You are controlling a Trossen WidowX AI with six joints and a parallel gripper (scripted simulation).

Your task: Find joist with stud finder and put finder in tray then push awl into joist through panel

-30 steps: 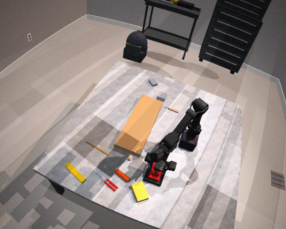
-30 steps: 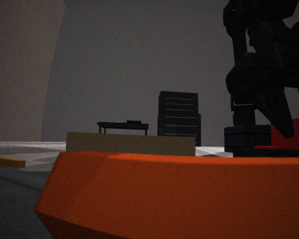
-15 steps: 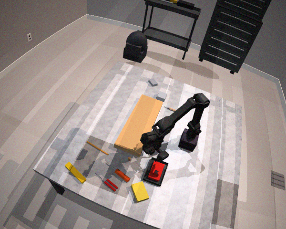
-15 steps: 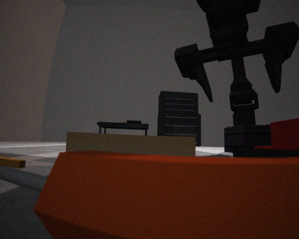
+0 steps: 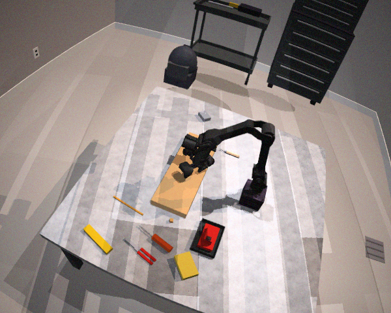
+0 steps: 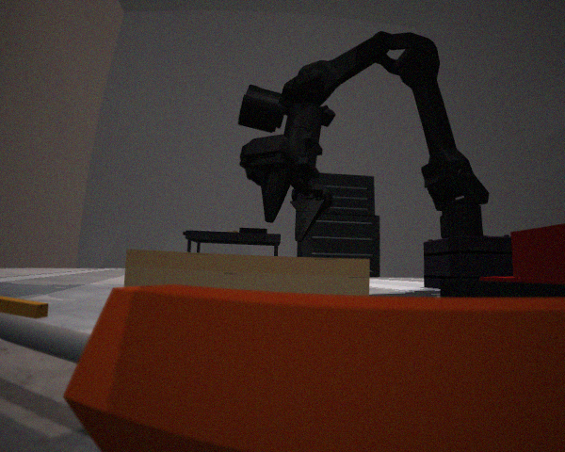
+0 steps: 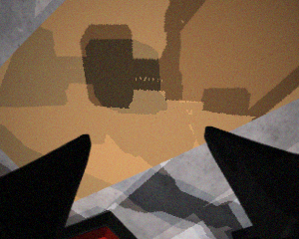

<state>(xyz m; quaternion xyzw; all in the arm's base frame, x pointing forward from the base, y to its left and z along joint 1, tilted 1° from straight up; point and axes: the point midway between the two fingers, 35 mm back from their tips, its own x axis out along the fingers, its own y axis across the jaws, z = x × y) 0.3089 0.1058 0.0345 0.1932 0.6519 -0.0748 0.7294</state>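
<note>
My gripper tip is now 7 cm past the awl, 33 cm to the left of it and 7 cm above it. The rest, counted from my gripper tip: small tan cube: 3 cm behind, 24 cm to the left, 7 cm below; then dark flat tray: 22 cm behind, 22 cm to the left, 7 cm below; then stud finder: 22 cm behind, 24 cm to the left, 3 cm below.
</note>
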